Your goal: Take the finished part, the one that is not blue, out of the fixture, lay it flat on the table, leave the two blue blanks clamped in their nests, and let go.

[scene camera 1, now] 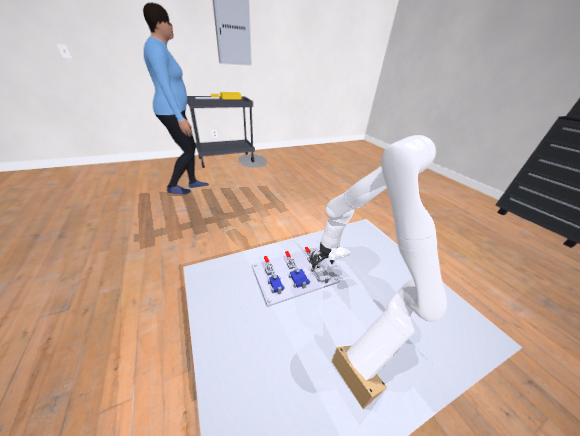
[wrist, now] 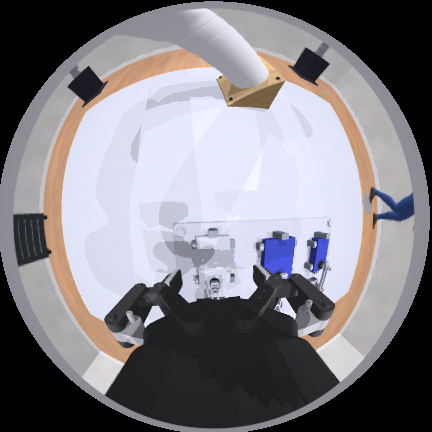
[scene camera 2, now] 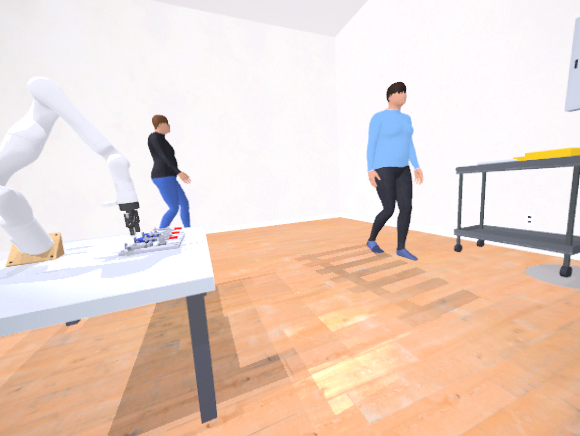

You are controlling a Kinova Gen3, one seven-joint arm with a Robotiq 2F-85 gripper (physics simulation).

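Seen in the pictures: gripper, fingertip midpoint: (scene camera 1: 322, 265) (wrist: 216, 275) (scene camera 2: 135, 234); arm's base, origin of the base link: (scene camera 1: 358, 363) (wrist: 249, 75) (scene camera 2: 38, 245).
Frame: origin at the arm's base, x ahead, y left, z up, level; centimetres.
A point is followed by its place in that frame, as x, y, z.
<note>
The finished part, pale grey-white (scene camera 1: 326, 273) {35.3, -15.8, -3.1} (wrist: 214, 256) {36.1, -14.0, -3.1}, lies in the end nest of the light fixture plate (scene camera 1: 310, 290) {32.3, -4.8, -4.9} (scene camera 2: 150, 250) {42.0, -21.5, -5.4} (wrist: 245, 235) {34.1, -8.4, -4.7}. Two blue blanks sit in the other nests: the middle one (scene camera 1: 299, 278) {38.5, -2.9, -2.6} (wrist: 278, 254) {38.0, -3.6, -2.6} and the far-end one (scene camera 1: 276, 284) {40.2, 7.8, -2.1} (wrist: 318, 254) {40.9, 6.3, -2.1}. My gripper (scene camera 1: 322, 265) {36.7, -14.0, 1.7} (scene camera 2: 132, 233) {36.7, -14.0, 1.7} (wrist: 216, 275) {36.7, -14.0, 1.7} is open and empty, low over the clamp end of the pale part's nest. The clamp tip (wrist: 215, 284) {40.1, -14.5, -1.6} shows between the fingers in the wrist view, at the part's edge; the gripper hides the rest of that clamp.
Red clamp handles (scene camera 1: 266, 259) {53.8, 5.9, -0.5} (scene camera 1: 288, 254) {52.3, -5.2, -1.0} (scene camera 1: 307, 249) {51.3, -15.9, -1.5} line the fixture's far side. The fixture stands on the white table (scene camera 1: 240, 350) {24.5, 30.1, -6.2} (scene camera 2: 100, 295) {33.1, -64.9, -6.2} (wrist: 165, 175) {21.5, -20.4, -6.2}. The robot's wooden base block (scene camera 1: 357, 380) {-3.4, 4.7, 2.4} (scene camera 2: 56, 247) {5.8, -1.6, -1.6} (wrist: 255, 97) {6.2, 0.0, -2.8} is on the same table. Two people stand beyond it.
</note>
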